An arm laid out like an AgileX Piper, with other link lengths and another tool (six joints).
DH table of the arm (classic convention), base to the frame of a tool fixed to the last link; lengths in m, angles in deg. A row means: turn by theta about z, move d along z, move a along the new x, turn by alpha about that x. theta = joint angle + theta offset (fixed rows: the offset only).
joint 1: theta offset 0; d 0.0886; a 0; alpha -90
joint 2: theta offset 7.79; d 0; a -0.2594; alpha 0
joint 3: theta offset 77.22; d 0; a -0.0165; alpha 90
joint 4: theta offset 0; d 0.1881; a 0; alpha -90
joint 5: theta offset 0; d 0; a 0; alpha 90
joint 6: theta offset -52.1; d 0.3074; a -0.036; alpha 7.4
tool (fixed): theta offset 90; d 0.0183; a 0; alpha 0
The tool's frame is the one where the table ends.
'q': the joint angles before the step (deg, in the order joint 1, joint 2, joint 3, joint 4, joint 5, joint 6). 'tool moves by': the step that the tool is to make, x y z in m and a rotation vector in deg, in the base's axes. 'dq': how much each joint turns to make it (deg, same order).
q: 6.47, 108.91, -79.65, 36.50, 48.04, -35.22
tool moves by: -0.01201, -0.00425, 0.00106, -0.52, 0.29, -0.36
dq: 0.01, -2.75, 3.41, -0.51, -0.57, 0.34
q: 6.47, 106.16, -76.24, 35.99, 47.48, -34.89
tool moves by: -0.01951, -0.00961, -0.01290, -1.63, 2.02, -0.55
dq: 0.00, -2.22, 4.82, -1.63, -0.97, 0.92
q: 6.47, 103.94, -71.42, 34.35, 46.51, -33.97
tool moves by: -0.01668, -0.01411, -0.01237, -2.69, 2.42, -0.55
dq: 0.01, -1.43, 2.31, -4.05, 0.68, 3.21
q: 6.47, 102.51, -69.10, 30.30, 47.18, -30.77
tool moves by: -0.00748, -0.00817, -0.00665, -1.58, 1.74, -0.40
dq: 0.01, -0.09, 0.00, -2.69, 1.25, 2.50
